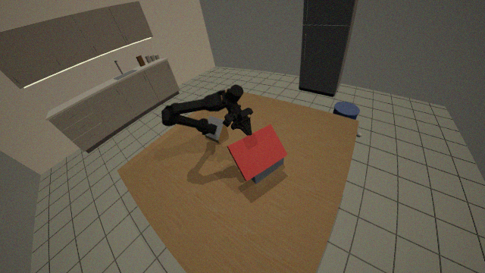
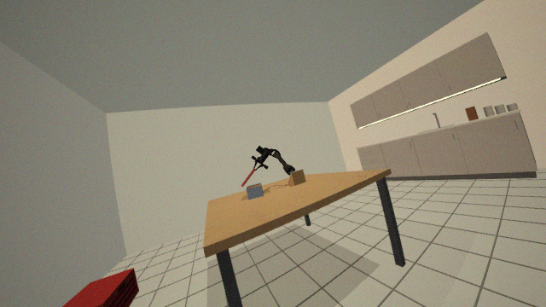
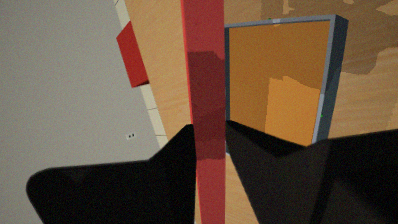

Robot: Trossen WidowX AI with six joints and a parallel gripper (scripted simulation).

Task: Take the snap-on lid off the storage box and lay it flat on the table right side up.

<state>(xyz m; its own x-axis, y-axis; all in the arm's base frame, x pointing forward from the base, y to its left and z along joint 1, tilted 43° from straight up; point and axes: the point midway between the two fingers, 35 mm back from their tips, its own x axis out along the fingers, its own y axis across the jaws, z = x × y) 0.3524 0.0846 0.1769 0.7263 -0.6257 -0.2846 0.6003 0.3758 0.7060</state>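
Right now my gripper tip is 60 mm short of the lid, 20 mm to the left of it and 50 mm above it. Also, from my gripper tip: storage box: 40 mm ahead, 20 mm to the left, 190 mm below.
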